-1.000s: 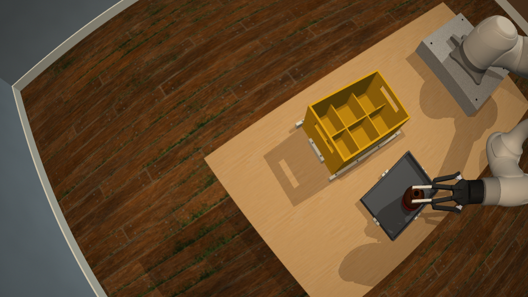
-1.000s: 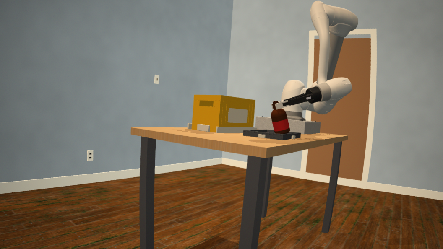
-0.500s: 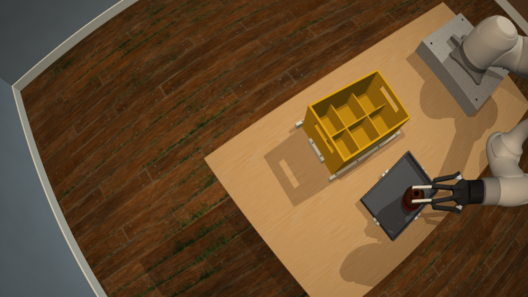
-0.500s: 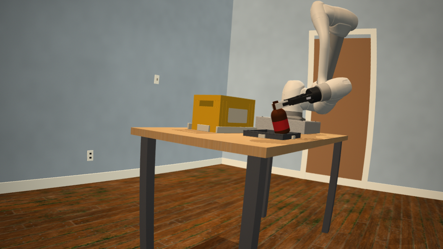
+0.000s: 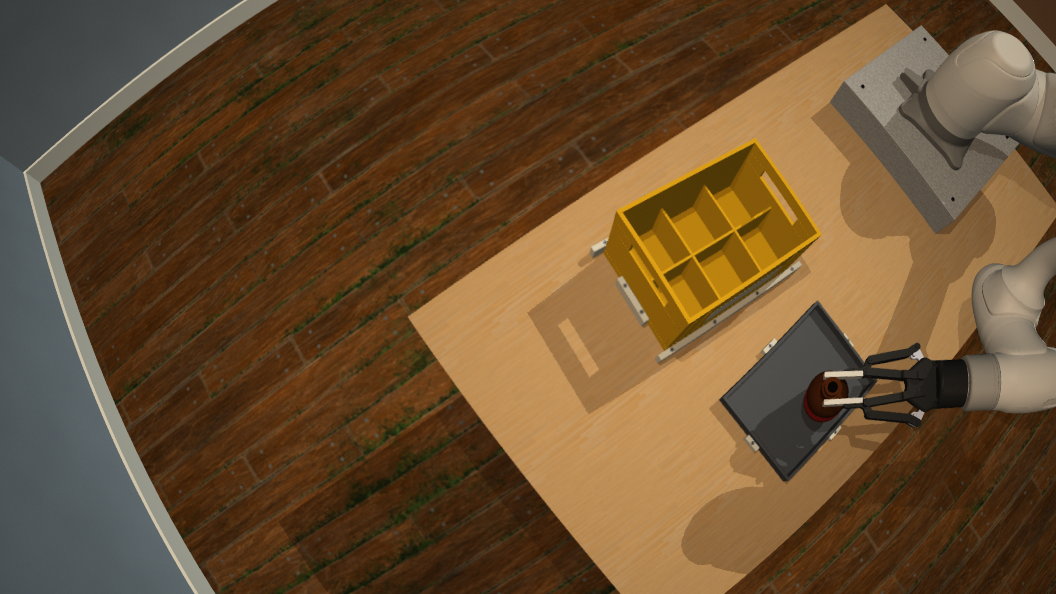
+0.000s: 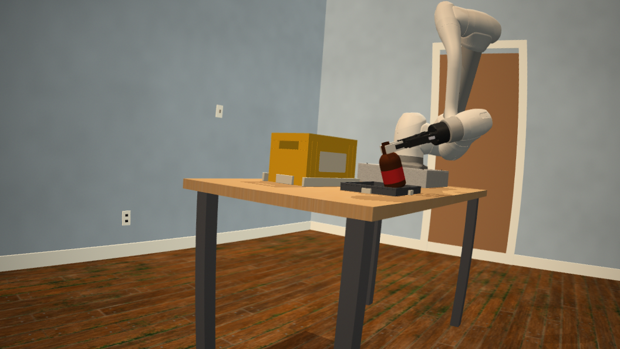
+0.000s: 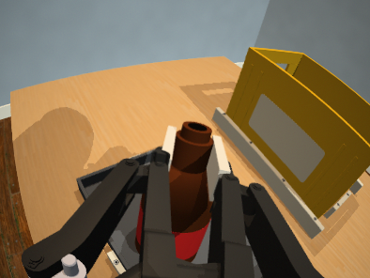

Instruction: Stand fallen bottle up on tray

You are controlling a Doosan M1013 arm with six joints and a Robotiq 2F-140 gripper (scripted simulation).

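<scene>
My gripper is now 60 mm above the bottle. Round my hand: yellow crate: 40 mm behind, 310 mm to the right, 70 mm below; dark grey tray: 10 mm behind, 20 mm to the right, 140 mm below.
</scene>
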